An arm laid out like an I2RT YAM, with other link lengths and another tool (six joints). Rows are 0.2 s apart.
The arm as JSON. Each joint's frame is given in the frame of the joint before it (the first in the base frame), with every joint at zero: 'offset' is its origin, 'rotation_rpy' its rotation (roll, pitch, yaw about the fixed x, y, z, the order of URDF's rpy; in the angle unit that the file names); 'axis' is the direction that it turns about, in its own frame. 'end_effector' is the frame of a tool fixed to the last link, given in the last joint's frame.
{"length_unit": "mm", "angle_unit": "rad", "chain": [
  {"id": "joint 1", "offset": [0.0, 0.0, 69.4], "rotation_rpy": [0.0, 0.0, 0.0], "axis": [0.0, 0.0, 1.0]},
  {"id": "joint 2", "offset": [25.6, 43.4, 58.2], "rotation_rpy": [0.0, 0.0, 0.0], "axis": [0.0, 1.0, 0.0]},
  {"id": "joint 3", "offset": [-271.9, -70.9, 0.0], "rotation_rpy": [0.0, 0.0, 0.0], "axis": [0.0, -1.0, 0.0]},
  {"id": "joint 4", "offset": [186.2, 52.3, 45.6], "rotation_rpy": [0.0, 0.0, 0.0], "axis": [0.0, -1.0, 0.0]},
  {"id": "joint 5", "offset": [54.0, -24.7, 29.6], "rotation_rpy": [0.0, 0.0, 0.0], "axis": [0.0, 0.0, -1.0]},
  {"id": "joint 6", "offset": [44.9, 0.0, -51.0], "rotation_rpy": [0.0, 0.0, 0.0], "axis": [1.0, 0.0, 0.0]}
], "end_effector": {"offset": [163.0, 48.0, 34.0], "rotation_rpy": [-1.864, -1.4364, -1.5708]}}
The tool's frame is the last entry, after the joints.
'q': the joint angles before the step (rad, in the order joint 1, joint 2, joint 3, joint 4, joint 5, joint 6). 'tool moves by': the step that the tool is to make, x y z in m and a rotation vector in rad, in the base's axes. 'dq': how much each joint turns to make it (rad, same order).
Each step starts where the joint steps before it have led.
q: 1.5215, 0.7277, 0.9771, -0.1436, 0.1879, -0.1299
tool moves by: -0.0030, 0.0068, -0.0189, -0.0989, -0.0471, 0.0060
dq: 0.0003, 0.0284, 0.0365, -0.0950, -0.0089, -0.0523
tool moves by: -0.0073, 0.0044, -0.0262, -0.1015, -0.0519, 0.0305
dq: -0.0007, 0.0183, 0.0021, -0.0731, -0.0297, -0.0584
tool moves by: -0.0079, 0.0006, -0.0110, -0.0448, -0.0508, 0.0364
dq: 0.0009, 0.0093, 0.0063, -0.0317, -0.0307, -0.0563
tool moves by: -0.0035, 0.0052, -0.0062, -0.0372, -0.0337, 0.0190
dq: -0.0001, 0.0306, 0.0208, -0.0216, -0.0147, -0.0378
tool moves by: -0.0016, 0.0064, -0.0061, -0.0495, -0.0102, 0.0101
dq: -0.0001, 0.0428, 0.0388, -0.0435, -0.0080, -0.0141
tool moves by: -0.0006, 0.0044, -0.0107, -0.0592, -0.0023, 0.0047
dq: -0.0003, 0.0357, 0.0271, -0.0498, -0.0038, -0.0062
